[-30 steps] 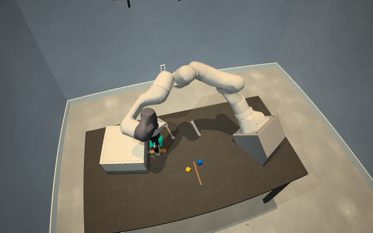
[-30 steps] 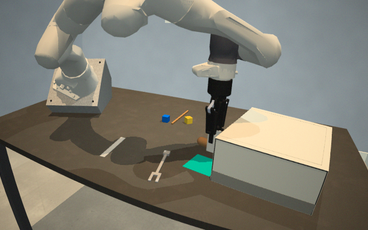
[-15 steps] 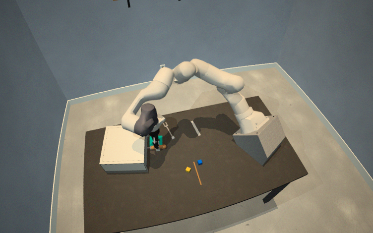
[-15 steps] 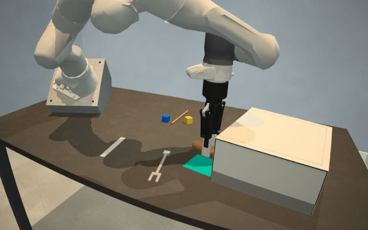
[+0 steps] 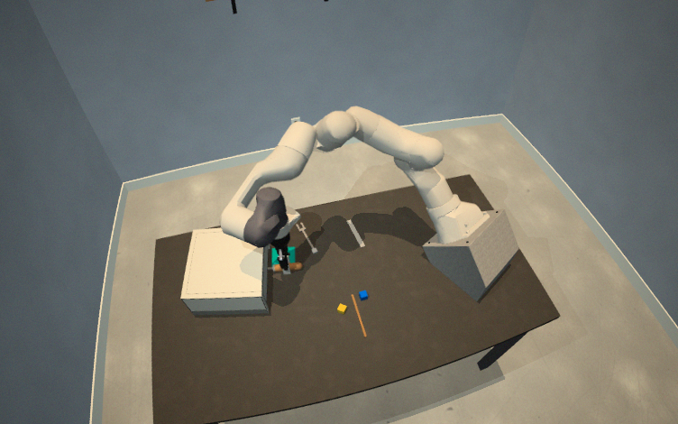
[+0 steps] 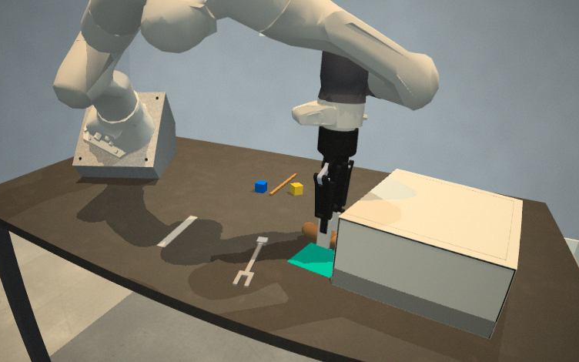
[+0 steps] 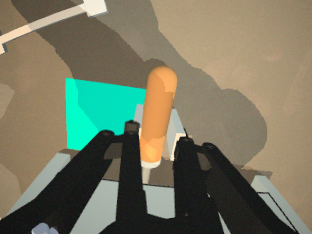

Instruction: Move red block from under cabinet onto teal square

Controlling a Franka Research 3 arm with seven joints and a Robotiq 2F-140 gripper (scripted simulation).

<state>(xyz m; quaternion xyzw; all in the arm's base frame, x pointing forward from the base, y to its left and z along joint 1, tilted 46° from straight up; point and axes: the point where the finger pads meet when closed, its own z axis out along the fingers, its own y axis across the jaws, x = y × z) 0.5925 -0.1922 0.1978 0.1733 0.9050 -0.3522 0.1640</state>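
Right now my hand is 1 cm past the teal square, 6 cm to the left of it and 4 cm above it. The rest, counted from my hand: forked tool (14 cm behind, 9 cm to the right, 3 cm below); then hook tool (9 cm ahead, 8 cm to the right, 2 cm below); then red block (16 cm ahead, 11 cm to the right, 2 cm below).
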